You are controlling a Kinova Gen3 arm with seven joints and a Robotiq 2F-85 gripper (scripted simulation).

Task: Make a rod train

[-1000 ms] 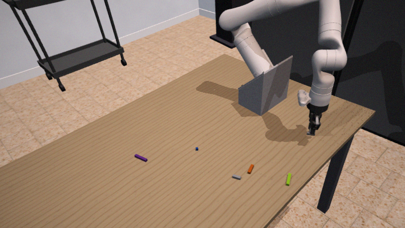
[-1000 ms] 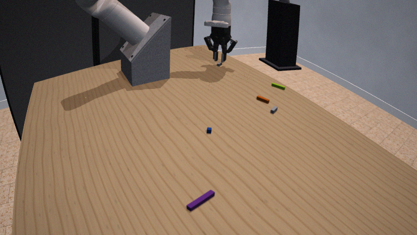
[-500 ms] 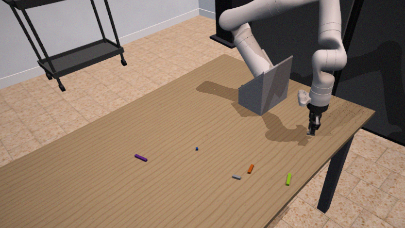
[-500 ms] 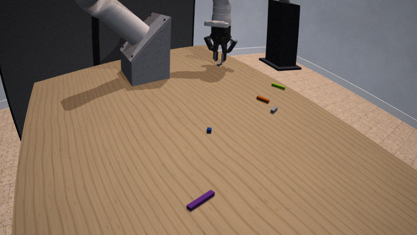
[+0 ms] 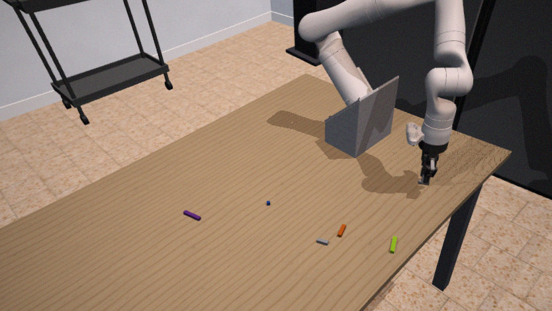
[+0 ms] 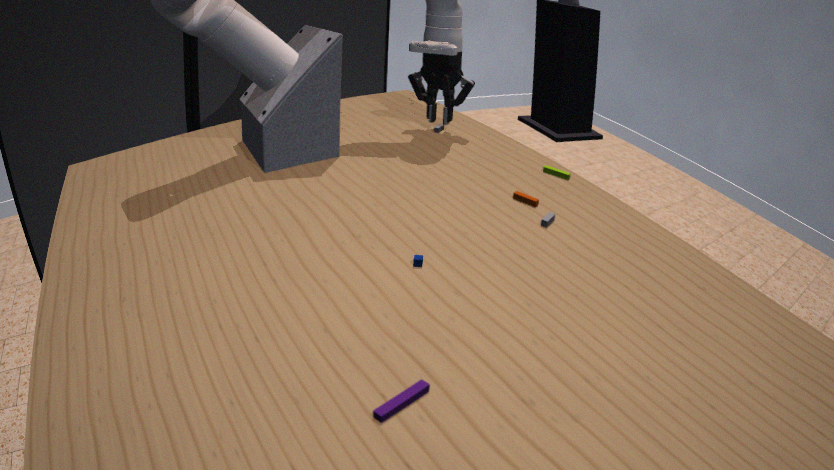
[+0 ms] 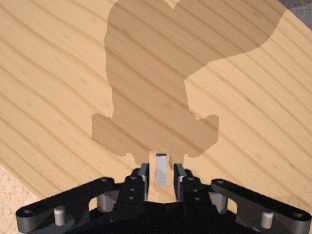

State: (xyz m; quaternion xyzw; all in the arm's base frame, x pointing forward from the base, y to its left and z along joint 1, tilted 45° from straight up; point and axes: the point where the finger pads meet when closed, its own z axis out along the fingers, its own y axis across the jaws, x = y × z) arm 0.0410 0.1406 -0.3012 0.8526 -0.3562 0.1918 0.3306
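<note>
Right now the orange rod is 33 cm ahead of my hand, 2 cm to the right of it and 3 cm below it. From my hand the other things lie so: lime rod (26 cm ahead, 10 cm to the left, 3 cm below); then purple rod (63 cm ahead, 35 cm to the right, 3 cm below); then blue rod (42 cm ahead, 24 cm to the right, 3 cm below).
</note>
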